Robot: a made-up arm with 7 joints.
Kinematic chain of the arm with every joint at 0, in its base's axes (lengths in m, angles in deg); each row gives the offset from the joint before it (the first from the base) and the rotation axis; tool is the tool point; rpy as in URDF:
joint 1: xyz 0 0 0.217 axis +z
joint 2: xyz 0 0 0 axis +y
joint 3: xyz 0 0 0.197 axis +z
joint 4: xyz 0.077 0 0 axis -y
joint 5: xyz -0.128 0 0.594 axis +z
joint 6: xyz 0 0 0 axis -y
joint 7: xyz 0.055 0 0 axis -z
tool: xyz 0 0 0 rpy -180 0 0
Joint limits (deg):
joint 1: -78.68..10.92
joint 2: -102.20..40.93
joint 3: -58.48..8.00
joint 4: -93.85..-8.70
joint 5: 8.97..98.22
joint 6: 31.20..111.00
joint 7: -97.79..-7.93
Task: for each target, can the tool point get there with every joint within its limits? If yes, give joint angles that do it. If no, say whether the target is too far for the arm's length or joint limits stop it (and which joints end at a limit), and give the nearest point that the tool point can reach.
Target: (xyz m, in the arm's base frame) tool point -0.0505 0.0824 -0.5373
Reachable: no: joint limits stop it (at a limit: joint 1, joint 2, joint 3, joint 4, joint 5, joint 6) | nearest point 0.6483 0.2322 -0.0601 | short by 0.859 m
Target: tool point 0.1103 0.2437 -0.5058
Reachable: no: joint limits stop it (at a limit: joint 1, joint 2, joint 3, joint 4, joint 6) | nearest point 0.6481 0.2333 -0.0598 | short by 0.699 m
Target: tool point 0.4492 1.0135 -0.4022
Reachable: no: too far | nearest point -0.1107 0.8146 0.0715 | short by 0.760 m
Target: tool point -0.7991 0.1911 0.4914
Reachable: yes | joints -13.91 -80.59 -4.54 -16.23 75.59 85.43 -89.29
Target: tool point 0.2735 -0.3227 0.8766
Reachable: yes | joints -58.57 -30.04 1.92 -85.56 74.67 37.90 -78.73
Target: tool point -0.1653 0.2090 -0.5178
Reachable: no: joint limits stop it (at a limit: joint 2, joint 3, joint 4, joint 6) | nearest point -0.5202 0.6577 0.0416 | short by 0.800 m
